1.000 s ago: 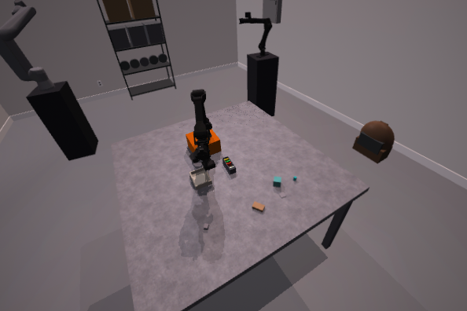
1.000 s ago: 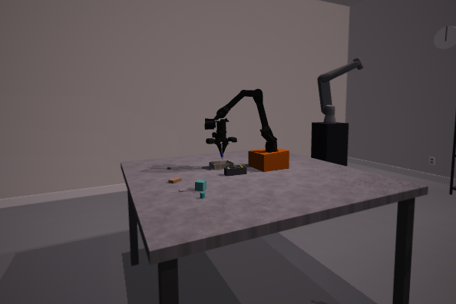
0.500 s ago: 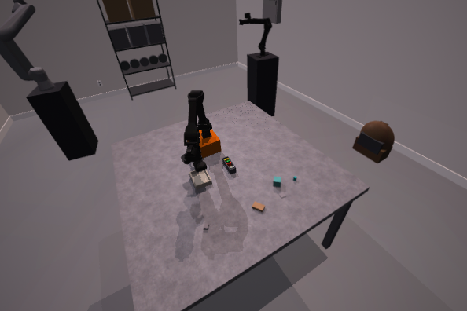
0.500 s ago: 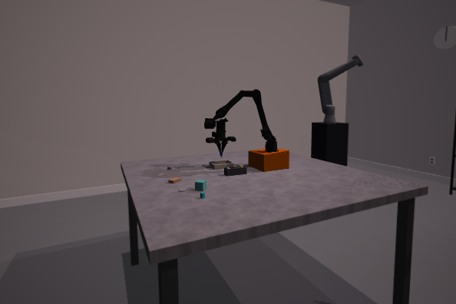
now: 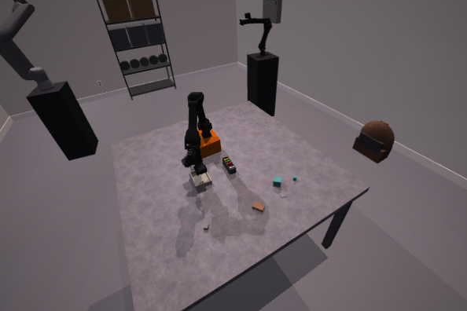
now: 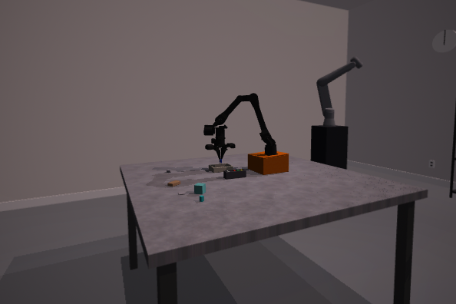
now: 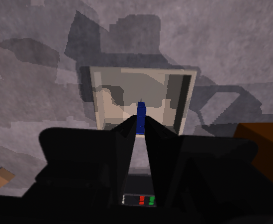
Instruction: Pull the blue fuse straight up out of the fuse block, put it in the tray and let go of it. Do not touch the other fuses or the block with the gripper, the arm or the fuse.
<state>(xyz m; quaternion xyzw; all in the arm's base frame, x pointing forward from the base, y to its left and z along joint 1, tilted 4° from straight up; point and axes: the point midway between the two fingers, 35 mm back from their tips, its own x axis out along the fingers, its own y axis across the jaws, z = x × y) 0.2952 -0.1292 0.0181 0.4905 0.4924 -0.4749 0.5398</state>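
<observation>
Now: gripper tip 1 cm above the blue fuse. Also, from my gripper tip: beige tray 7 cm below; orange-brown block 32 cm ahead, 24 cm to the left, 6 cm below; teal cube 41 cm to the left, 21 cm ahead, 5 cm below.
</observation>
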